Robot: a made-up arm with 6 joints. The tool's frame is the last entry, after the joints.
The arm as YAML. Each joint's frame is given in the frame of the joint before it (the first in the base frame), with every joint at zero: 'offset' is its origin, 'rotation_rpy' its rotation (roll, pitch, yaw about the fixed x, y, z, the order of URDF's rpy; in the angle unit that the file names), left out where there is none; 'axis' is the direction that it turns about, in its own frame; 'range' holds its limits. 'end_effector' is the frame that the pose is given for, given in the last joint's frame.
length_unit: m
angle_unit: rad
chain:
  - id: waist
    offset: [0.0, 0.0, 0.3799]
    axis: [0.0, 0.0, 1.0]
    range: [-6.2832, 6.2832]
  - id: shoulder
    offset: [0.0, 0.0, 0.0]
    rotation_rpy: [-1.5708, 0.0, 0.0]
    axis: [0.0, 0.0, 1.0]
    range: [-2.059, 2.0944]
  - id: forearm
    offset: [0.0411, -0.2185, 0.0]
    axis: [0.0, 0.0, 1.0]
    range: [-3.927, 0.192]
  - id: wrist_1
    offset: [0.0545, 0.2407, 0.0]
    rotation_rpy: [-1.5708, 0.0, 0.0]
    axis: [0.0, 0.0, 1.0]
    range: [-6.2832, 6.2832]
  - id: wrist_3
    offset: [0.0, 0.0, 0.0]
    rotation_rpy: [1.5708, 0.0, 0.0]
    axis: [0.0, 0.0, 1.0]
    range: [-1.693, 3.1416]
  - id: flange
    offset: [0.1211, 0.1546, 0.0]
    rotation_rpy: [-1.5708, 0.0, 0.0]
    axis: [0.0, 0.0, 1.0]
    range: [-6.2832, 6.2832]
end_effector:
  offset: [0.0, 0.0, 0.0]
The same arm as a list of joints. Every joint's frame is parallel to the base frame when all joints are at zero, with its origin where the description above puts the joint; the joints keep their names.
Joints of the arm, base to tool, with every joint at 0 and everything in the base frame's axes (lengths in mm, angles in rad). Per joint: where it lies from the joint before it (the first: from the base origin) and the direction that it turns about. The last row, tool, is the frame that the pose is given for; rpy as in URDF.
waist: axis +z offset 0.0 0.0 379.9
shoulder: axis +y offset 0.0 0.0 0.0
forearm: axis +y offset 41.1 0.0 218.5
wrist_1: axis -z offset 54.5 0.0 -240.7
wrist_3: axis +y offset 0.0 0.0 0.0
flange: axis -z offset 121.1 0.0 -154.6
tool: offset 0.0 0.0 0.0 rpy 3.1416 0.0000 0.0000
Joint limits (rad, base to tool): -6.2832..6.2832 -2.0590..2.0944 -3.9270..0.1920 -6.2832..6.2832 -1.6930..3.1416 -6.2832..6.2832

